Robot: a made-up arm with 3 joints.
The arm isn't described. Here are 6 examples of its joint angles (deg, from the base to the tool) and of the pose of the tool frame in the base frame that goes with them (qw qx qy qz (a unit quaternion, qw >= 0); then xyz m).
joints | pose
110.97 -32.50 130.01 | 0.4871 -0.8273 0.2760 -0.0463 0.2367 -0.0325 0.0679
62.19 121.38 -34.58 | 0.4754 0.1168 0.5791 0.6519 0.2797 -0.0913 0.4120
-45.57 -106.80 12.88 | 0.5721 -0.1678 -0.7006 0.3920 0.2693 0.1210 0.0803
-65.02 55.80 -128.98 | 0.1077 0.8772 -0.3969 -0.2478 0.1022 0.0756 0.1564
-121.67 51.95 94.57 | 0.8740 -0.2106 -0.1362 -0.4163 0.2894 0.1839 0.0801
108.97 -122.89 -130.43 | 0.4696 -0.0890 0.4352 -0.7630 0.4784 -0.1508 0.1419
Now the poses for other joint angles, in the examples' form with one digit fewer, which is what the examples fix.
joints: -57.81 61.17 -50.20
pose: 0.506 -0.697 0.508 -0.034 0.178 0.201 0.081
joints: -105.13 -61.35 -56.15
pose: 0.140 -0.849 -0.464 0.211 0.346 -0.045 -0.003
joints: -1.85 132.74 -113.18
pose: 0.215 -0.338 0.517 0.757 0.206 0.080 0.440
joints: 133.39 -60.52 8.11
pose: 0.285 0.815 -0.232 -0.448 0.225 -0.150 0.223
